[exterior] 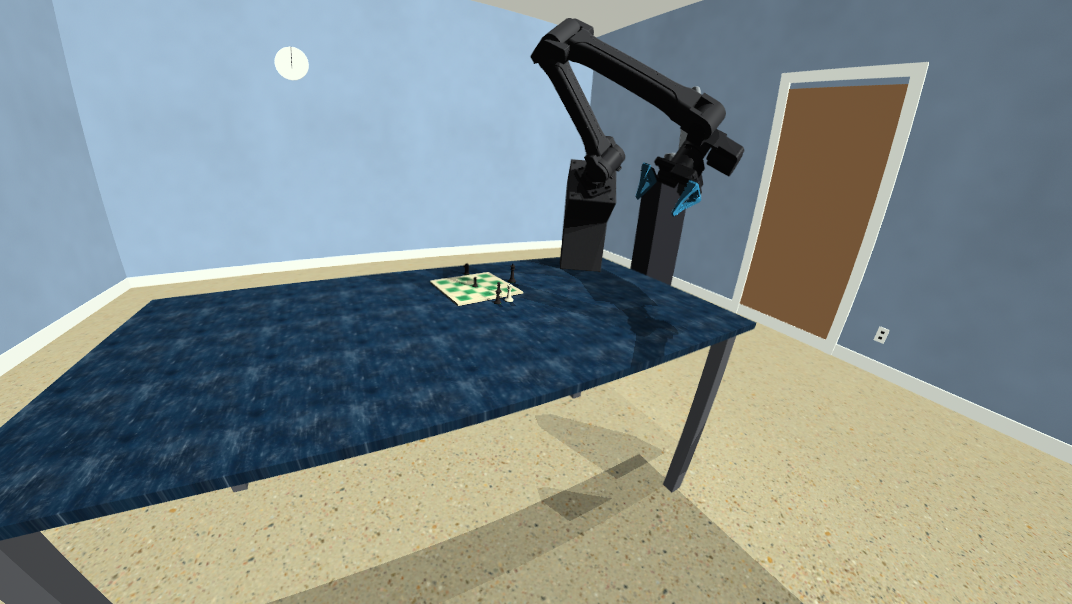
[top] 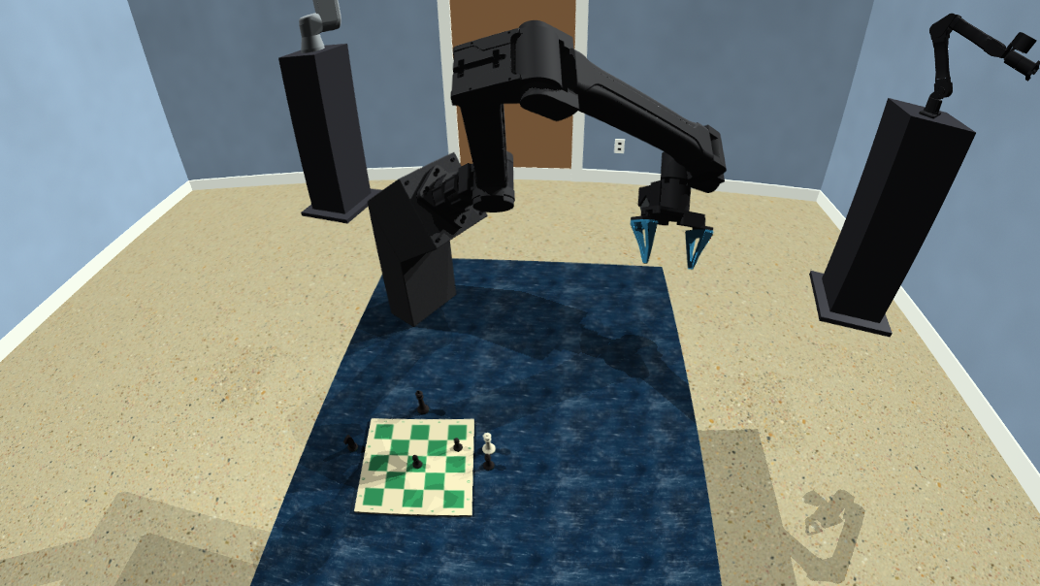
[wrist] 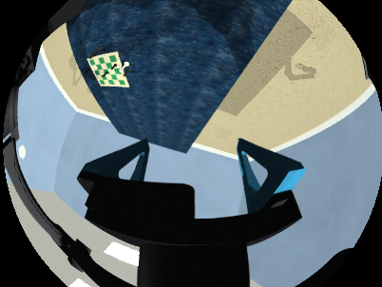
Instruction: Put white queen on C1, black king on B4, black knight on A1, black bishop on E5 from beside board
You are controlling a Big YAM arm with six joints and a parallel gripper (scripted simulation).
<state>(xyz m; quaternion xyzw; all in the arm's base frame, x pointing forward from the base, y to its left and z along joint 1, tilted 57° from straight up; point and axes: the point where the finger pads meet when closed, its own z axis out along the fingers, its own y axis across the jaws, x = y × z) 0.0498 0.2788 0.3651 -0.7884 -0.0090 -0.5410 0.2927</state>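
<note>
Right now the white queen is 27 cm ahead of my hand, 25 cm to the right of it and 30 cm below it. Also, from my hand: black king: 23 cm ahead, 42 cm to the right, 29 cm below; cream board: 36 cm ahead, 37 cm to the right, 32 cm below.
</note>
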